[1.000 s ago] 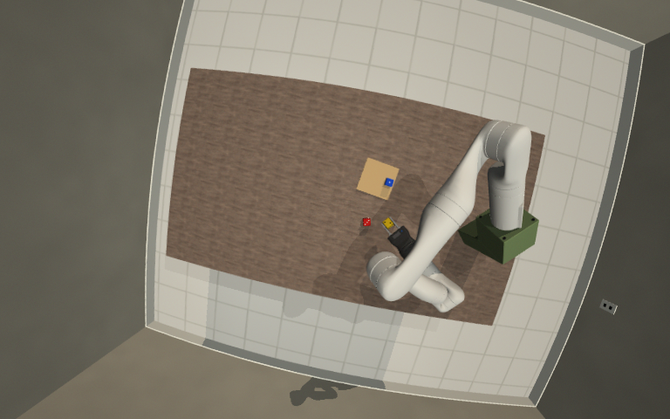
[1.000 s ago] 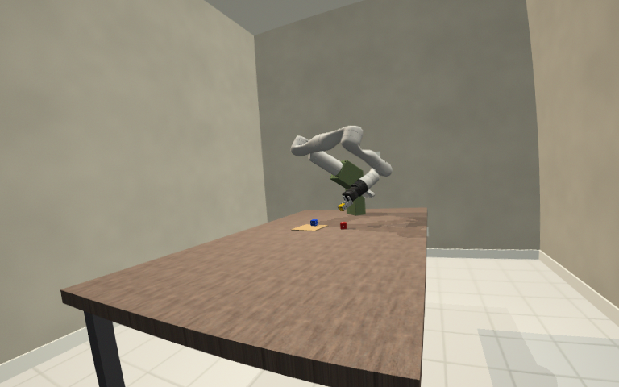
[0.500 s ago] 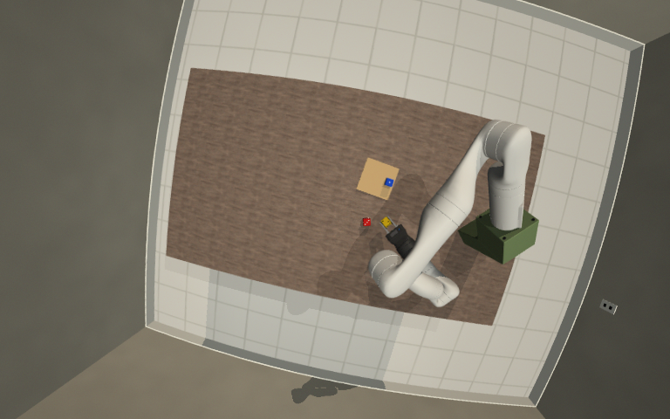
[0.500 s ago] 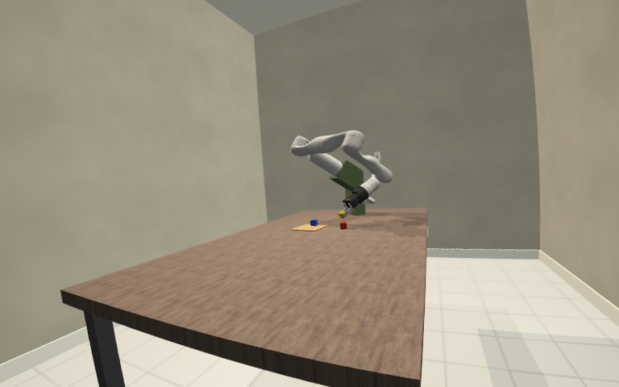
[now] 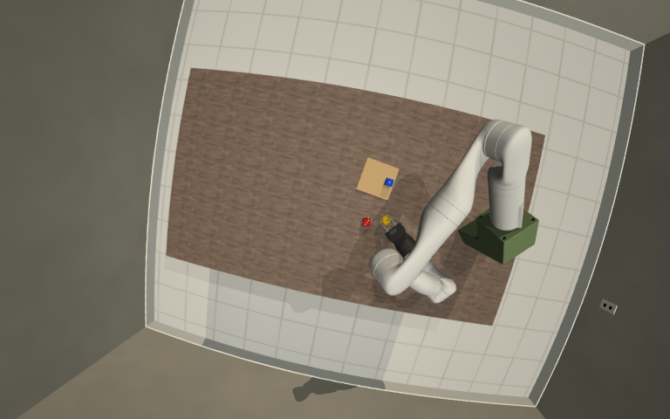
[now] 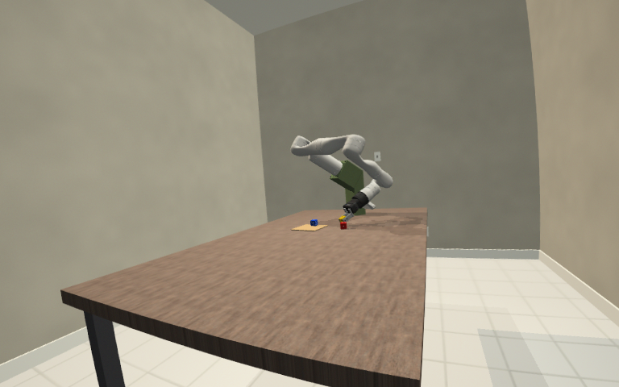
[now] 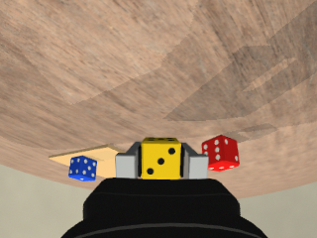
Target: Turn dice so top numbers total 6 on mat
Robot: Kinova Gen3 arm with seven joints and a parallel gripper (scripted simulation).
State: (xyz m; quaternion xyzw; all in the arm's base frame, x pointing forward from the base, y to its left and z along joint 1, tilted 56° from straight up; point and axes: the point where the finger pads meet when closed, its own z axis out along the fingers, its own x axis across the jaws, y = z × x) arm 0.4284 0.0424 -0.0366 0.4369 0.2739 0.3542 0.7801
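Now: the yellow die right at my hand. Also, from my hand: blue die: 160 mm to the right, 10 mm below, 10 mm behind; then tan mat: 170 mm to the right, 40 mm ahead, 30 mm below; then red die: 80 mm ahead, 20 mm below, 10 mm to the left.
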